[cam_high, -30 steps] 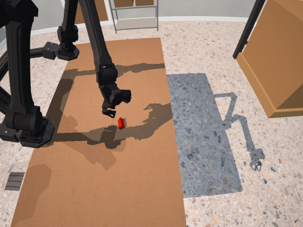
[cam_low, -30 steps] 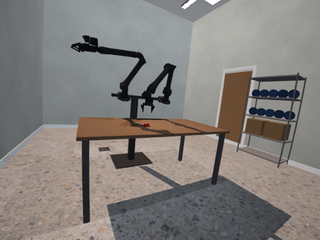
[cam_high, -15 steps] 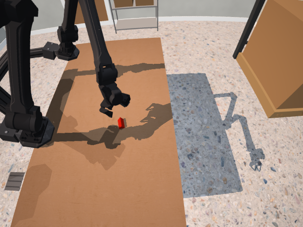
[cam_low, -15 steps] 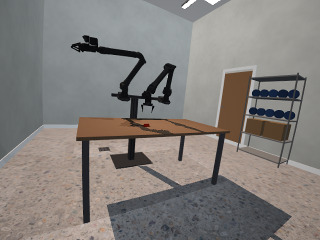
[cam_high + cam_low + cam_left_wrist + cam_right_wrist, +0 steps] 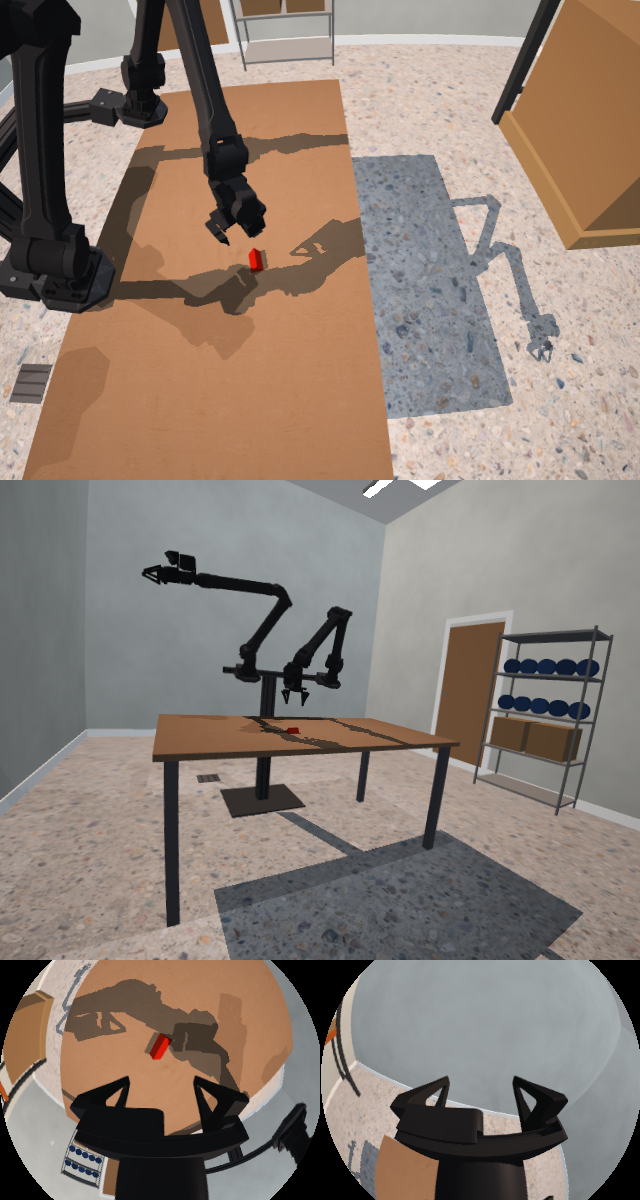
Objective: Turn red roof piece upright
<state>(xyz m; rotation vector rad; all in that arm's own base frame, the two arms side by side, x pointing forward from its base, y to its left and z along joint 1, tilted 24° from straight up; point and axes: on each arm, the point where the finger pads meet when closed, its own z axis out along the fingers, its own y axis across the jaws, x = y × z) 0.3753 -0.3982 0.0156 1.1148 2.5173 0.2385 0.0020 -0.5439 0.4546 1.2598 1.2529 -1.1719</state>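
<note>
Right now my left hand is 15 cm above the red roof piece and 1 cm short of it.
</note>
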